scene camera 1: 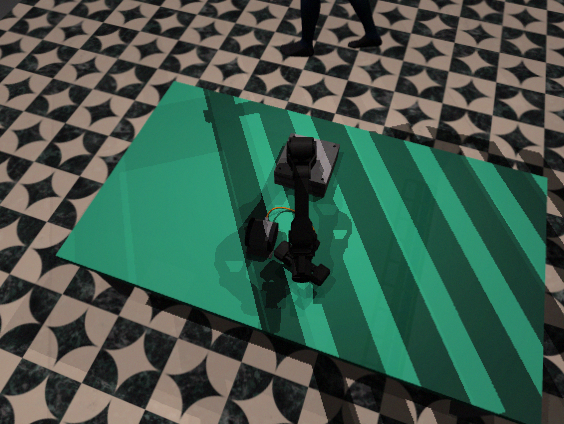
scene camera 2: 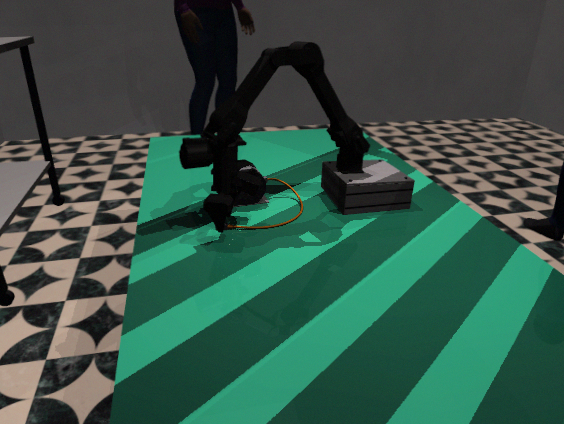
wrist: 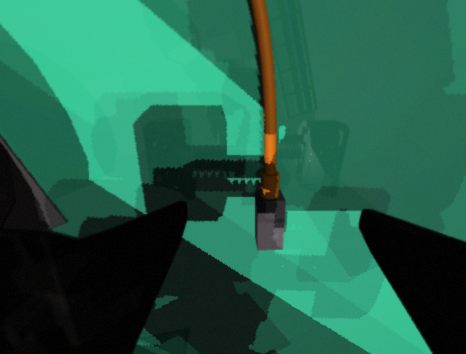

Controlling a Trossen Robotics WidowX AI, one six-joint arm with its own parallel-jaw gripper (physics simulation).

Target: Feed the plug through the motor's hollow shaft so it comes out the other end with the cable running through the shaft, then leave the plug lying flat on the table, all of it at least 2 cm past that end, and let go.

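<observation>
The plug, a small grey block on the cable's end, appears to lie on the table between the open fingers, with a gap on both sides. The fingers hide it in scene camera 2. The orange cable curves from the motor's side facing the arm base round to the plug. The dark round motor lies beside the gripper; its shaft opening cannot be made out. My gripper is open and empty, pointing down, with its fingertips low at the table.
The arm's box-shaped base stands on the green table. Dark shadow stripes cross the table. A dark, grey-edged corner shows at the wrist view's left. A person stands beyond the table.
</observation>
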